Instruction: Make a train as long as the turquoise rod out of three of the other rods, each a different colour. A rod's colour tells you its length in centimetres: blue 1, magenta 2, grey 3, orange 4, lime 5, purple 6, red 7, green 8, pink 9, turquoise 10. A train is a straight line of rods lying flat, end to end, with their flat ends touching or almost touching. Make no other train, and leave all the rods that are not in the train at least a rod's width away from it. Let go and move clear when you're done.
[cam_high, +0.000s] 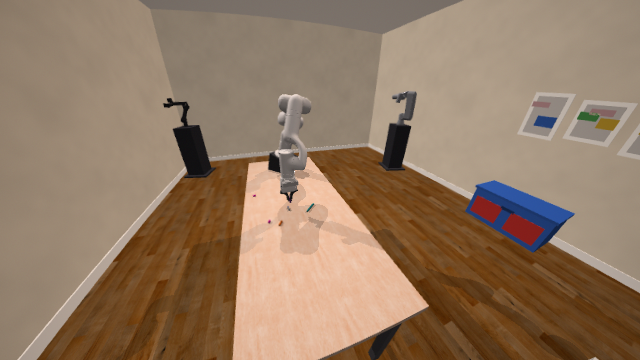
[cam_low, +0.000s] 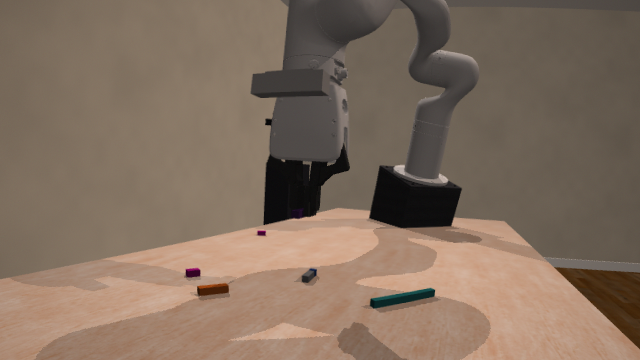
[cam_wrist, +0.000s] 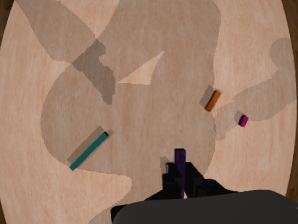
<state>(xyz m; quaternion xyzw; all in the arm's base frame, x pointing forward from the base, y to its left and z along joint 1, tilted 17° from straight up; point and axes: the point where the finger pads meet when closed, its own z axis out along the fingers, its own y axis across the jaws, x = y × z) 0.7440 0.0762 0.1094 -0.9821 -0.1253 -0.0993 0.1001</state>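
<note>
Right now the grey rod is 4 cm behind my hand, 1 cm to the right of it and 12 cm below it. Also, from my hand: orange rod 11 cm ahead, 6 cm to the right, 12 cm below; then purple rod 2 cm below; then blue rod 6 cm behind, 2 cm to the right, 12 cm below.
</note>
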